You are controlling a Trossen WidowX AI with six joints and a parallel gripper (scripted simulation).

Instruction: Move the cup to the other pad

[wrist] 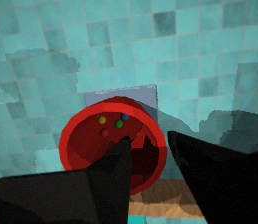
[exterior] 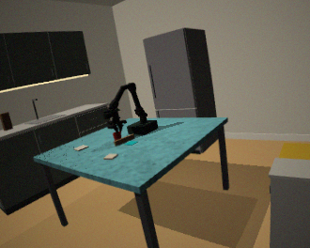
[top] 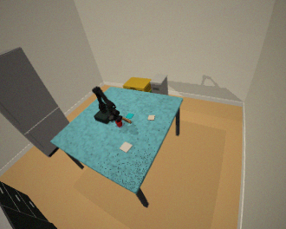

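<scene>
Now: gripper tip 30 mm short of the red cup and 20 mm above it. From my gripper tip the other things lie so: lavender pad (60 mm below, 20 mm ahead); cyan pad (180 mm to the left, 70 mm ahead, 60 mm below); wooden bar (90 mm to the left, 50 mm below, 50 mm ahead).
</scene>
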